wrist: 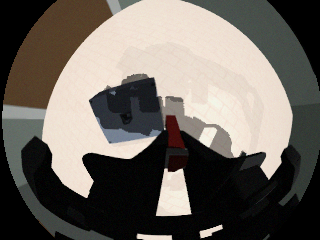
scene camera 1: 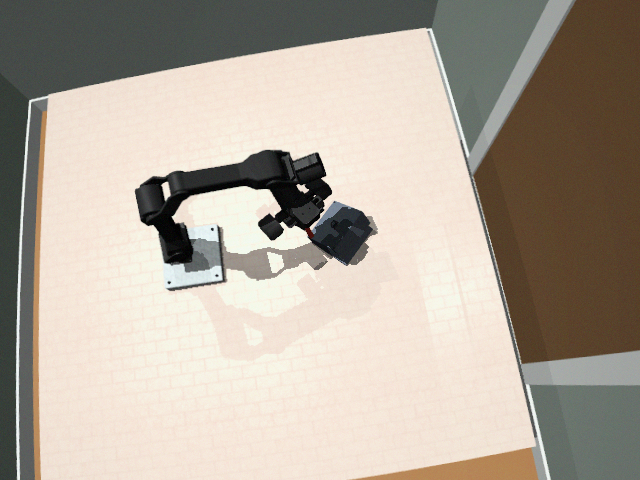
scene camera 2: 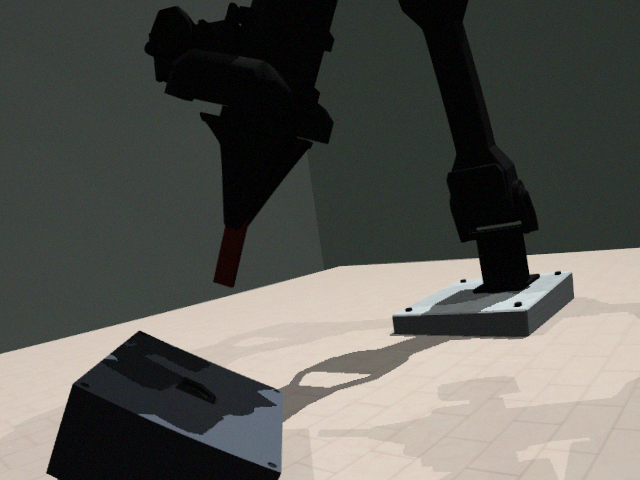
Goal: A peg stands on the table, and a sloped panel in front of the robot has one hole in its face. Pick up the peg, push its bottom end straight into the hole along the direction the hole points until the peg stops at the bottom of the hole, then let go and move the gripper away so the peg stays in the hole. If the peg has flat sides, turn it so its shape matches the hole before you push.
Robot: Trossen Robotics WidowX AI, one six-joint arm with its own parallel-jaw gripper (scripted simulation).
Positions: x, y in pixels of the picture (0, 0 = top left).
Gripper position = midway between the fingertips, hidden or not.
My gripper [scene camera 2: 235, 227] holds a peg [scene camera 2: 230, 252].
